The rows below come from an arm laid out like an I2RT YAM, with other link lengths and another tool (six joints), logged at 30 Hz.
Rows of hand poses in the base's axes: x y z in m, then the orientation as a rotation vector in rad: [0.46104 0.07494 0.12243 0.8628 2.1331 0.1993]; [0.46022 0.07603 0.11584 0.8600 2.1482 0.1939]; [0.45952 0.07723 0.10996 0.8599 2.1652 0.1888]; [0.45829 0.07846 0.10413 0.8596 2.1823 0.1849]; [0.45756 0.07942 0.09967 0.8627 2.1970 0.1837]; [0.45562 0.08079 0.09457 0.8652 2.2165 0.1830]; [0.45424 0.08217 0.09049 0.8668 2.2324 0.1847]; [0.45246 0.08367 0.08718 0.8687 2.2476 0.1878]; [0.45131 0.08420 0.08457 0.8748 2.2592 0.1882]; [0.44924 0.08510 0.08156 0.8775 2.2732 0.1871]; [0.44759 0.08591 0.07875 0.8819 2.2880 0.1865]
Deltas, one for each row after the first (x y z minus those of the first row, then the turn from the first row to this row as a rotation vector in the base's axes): [-0.00082 0.00109 -0.00659 -0.0023 0.0139 0.0050]; [-0.00152 0.00229 -0.01247 -0.0028 0.0303 0.0089]; [-0.00275 0.00352 -0.01830 -0.0026 0.0465 0.0133]; [-0.00348 0.00448 -0.02276 0.0005 0.0609 0.0156]; [-0.00542 0.00585 -0.02786 0.0046 0.0794 0.0200]; [-0.00680 0.00723 -0.03194 0.0092 0.0938 0.0246]; [-0.00858 0.00873 -0.03525 0.0149 0.1074 0.0292]; [-0.00973 0.00926 -0.03786 0.0198 0.1195 0.0291]; [-0.01180 0.01016 -0.04087 0.0227 0.1331 0.0315]; [-0.01345 0.01097 -0.04368 0.0268 0.1478 0.0332]
